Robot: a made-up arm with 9 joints. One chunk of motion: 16 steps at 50 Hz.
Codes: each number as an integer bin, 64 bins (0 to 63) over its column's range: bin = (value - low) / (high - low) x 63, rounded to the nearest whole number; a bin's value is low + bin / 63 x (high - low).
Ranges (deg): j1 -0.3..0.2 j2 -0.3..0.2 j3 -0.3..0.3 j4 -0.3..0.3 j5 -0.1..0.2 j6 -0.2..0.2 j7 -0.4..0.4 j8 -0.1..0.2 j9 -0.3..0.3
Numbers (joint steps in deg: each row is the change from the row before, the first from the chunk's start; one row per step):
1: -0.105 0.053 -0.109 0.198 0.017 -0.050 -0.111 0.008 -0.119
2: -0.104 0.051 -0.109 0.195 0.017 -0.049 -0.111 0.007 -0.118
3: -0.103 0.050 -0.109 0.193 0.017 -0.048 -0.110 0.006 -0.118
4: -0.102 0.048 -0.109 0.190 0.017 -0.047 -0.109 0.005 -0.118
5: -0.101 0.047 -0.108 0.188 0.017 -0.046 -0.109 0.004 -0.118
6: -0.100 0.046 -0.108 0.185 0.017 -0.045 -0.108 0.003 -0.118
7: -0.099 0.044 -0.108 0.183 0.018 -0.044 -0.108 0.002 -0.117
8: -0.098 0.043 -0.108 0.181 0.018 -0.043 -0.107 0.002 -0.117
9: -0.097 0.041 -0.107 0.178 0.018 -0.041 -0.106 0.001 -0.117
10: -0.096 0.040 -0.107 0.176 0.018 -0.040 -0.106 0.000 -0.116
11: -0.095 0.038 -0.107 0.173 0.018 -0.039 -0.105 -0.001 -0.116
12: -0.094 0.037 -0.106 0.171 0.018 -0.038 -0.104 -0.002 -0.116
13: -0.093 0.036 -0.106 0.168 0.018 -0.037 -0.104 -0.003 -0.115
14: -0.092 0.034 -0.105 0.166 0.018 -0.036 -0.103 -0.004 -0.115
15: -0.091 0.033 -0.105 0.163 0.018 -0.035 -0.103 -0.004 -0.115
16: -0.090 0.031 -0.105 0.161 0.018 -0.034 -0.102 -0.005 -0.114
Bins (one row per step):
1: 25 44 20 52 25 24 23 23 19
2: 25 44 20 52 25 24 23 22 19
3: 25 44 20 52 25 24 23 22 19
4: 25 44 20 51 25 24 23 22 19
5: 25 44 20 51 25 24 23 22 19
6: 25 44 20 51 25 24 23 22 19
7: 25 43 20 51 25 25 23 21 19
8: 25 43 20 51 25 25 23 21 19
9: 26 43 20 50 25 25 23 21 19
10: 26 43 20 50 25 25 23 21 19
11: 26 43 20 50 25 25 23 21 19
12: 26 42 20 49 25 26 23 21 19
13: 26 42 20 49 25 26 23 20 19
14: 26 42 20 49 25 26 23 20 19
15: 26 42 20 49 25 26 23 20 19
16: 26 42 20 48 25 26 23 20 20

